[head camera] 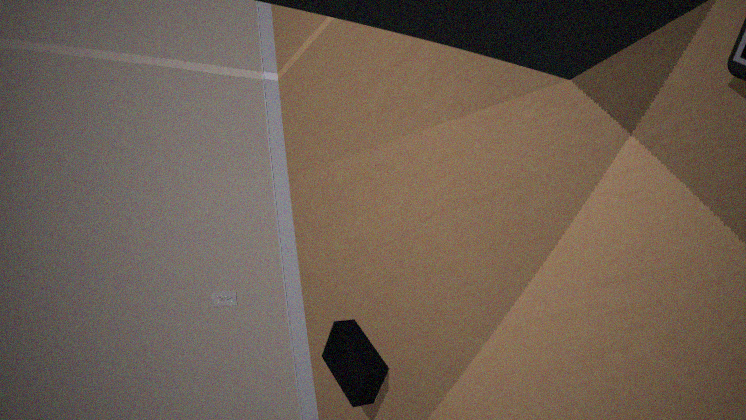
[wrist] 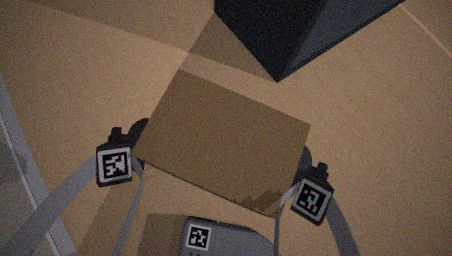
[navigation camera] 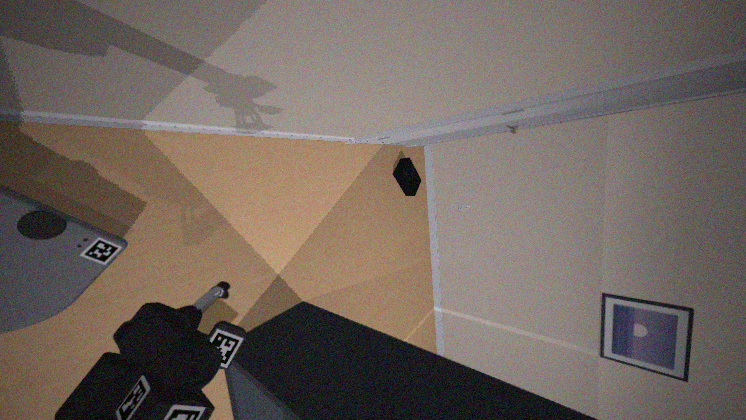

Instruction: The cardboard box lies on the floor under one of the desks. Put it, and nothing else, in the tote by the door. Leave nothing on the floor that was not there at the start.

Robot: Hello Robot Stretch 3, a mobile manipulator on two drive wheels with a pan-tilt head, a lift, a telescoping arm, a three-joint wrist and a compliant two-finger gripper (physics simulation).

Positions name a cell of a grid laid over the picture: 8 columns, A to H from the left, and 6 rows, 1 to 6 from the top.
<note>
In view: the gripper (navigation camera: C5), a cardboard box (navigation camera: C5), a black tote (head camera: D6) and a framed picture (navigation camera: H5).
The cardboard box is seen too in the wrist view (wrist: D4). The black tote shows as well in the navigation camera view (navigation camera: E3). The gripper shows as well in the wrist view (wrist: D4). The wrist view misses the black tote: it is out of frame.
</note>
